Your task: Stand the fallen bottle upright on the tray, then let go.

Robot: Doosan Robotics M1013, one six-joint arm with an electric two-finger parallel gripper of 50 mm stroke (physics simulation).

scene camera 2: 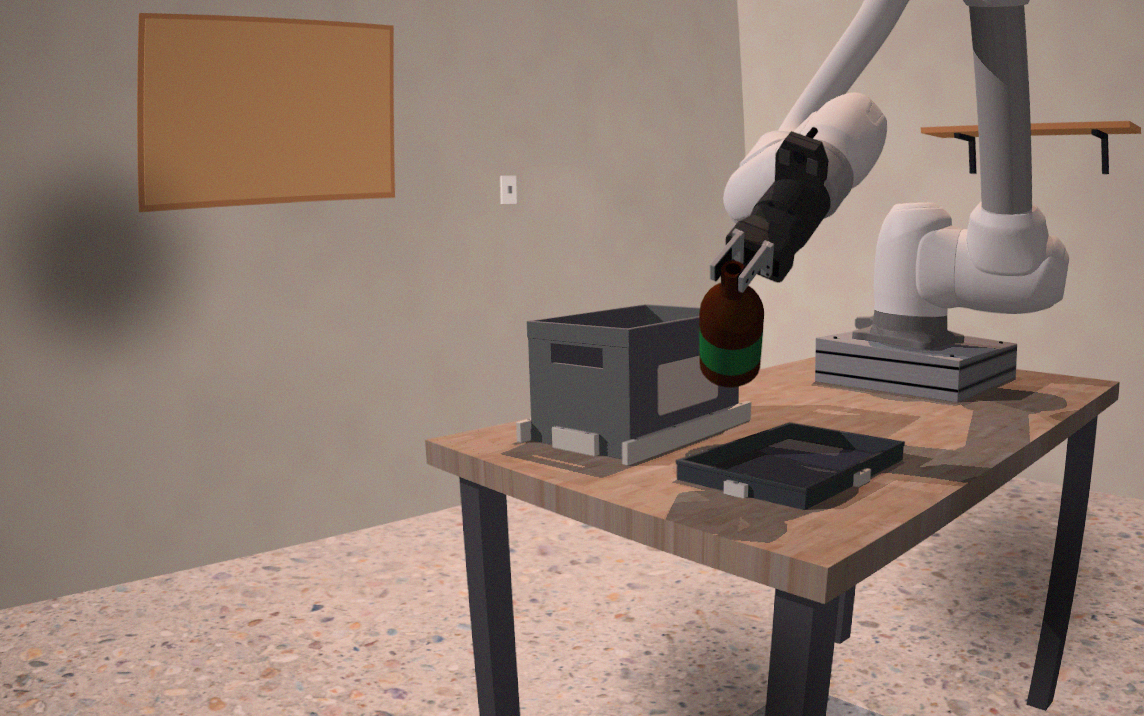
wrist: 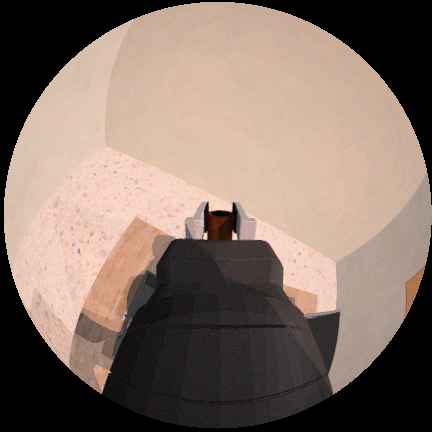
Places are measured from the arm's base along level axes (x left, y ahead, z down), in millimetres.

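Where they show: gripper, fingertip midpoint: [scene camera 2: 726, 279] [wrist: 219, 211]; arm's base, origin of the base link: [scene camera 2: 909, 339].
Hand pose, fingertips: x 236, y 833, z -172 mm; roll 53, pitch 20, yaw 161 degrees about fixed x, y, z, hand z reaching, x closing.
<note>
Things, the pixels of their top centre, and the offset from my fingertips. "*": a spot on its surface instead.
- bottle's neck, middle of its top: [wrist: 227, 227] dx -12, dy -24, dz -11 mm
- dark tray, surface spot: [scene camera 2: 763, 491] * dx +16, dy -48, dz +241 mm
- tall grey crate, middle of its top: [scene camera 2: 637, 315] [wrist: 316, 362] dx -331, dy -175, dz +77 mm
The brown bottle [scene camera 2: 731, 316] with a green band hangs close to upright in the air, mouth up, in the scene view. In the wrist view the bottle's neck [wrist: 220, 227] shows between the fingers; its body is hidden behind the gripper. My gripper [scene camera 2: 742, 263] [wrist: 219, 211] is shut on the bottle's neck and is tilted, coming down from the upper right. The dark tray [scene camera 2: 763, 491] lies flat on the table, below the bottle and a little to its right in the scene view. The bottle's base is above the tray's height and apart from it.
A tall grey crate [scene camera 2: 578, 388] stands left of the tray, behind the bottle in the scene view, with pale rails [scene camera 2: 687, 432] at its foot. Small pale blocks [scene camera 2: 735, 488] sit against the tray's sides. The robot's base plinth [scene camera 2: 885, 371] stands at the table's far end.
</note>
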